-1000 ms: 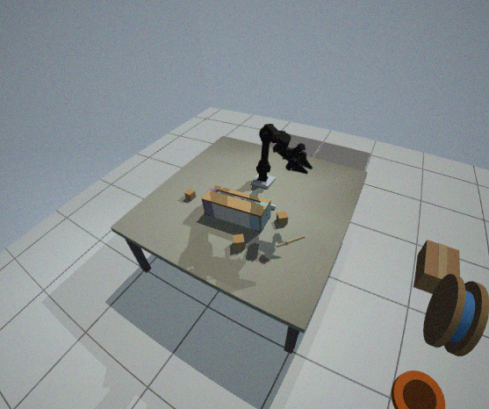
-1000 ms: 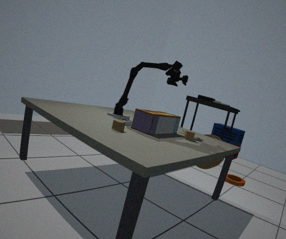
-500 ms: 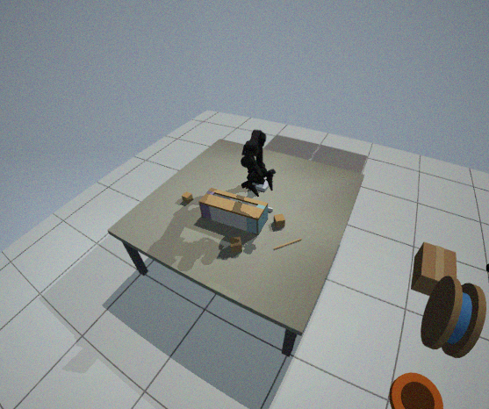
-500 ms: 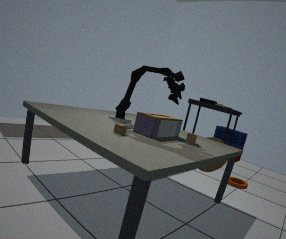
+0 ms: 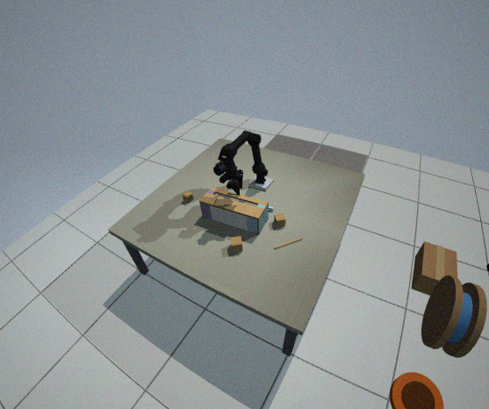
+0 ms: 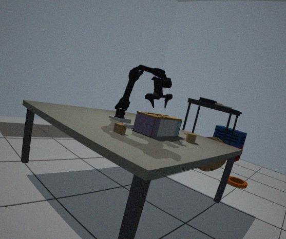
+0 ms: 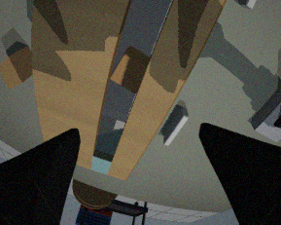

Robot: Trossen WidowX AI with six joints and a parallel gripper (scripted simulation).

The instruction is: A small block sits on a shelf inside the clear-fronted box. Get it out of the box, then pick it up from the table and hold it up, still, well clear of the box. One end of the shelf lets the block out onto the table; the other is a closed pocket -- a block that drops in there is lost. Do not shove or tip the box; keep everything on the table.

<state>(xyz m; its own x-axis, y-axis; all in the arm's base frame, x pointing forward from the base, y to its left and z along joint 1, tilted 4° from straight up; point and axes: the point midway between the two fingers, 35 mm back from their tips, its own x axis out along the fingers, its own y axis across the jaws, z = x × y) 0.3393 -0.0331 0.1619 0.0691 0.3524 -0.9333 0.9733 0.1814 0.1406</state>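
My gripper tip is 110 mm above the box, 20 mm to the left of it and 10 mm short of it. The rest, counted from my gripper tip: thin wooden stick (330 mm to the left, 170 mm below, 150 mm ahead); then small tan block (90 mm below, 20 mm ahead).
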